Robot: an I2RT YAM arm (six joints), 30 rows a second.
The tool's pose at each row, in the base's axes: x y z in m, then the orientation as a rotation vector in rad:
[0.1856 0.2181 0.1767 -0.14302 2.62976 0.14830]
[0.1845 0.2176 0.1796 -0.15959 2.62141 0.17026]
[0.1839 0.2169 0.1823 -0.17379 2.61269 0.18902]
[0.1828 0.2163 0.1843 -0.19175 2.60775 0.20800]
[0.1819 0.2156 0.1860 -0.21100 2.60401 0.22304]
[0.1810 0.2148 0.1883 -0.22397 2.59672 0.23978]
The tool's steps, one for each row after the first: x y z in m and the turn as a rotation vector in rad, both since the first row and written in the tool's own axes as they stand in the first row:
[-0.0004 -0.0001 -0.0031 -0.01870 -0.00663 -0.00834]
[-0.0012 -0.0005 -0.0058 -0.03474 -0.01368 -0.01564]
[-0.0011 -0.0008 -0.0082 -0.05167 -0.01642 -0.02524]
[-0.0011 -0.0013 -0.0102 -0.06604 -0.01773 -0.03638]
[-0.0014 -0.0018 -0.0127 -0.08053 -0.02302 -0.04309]

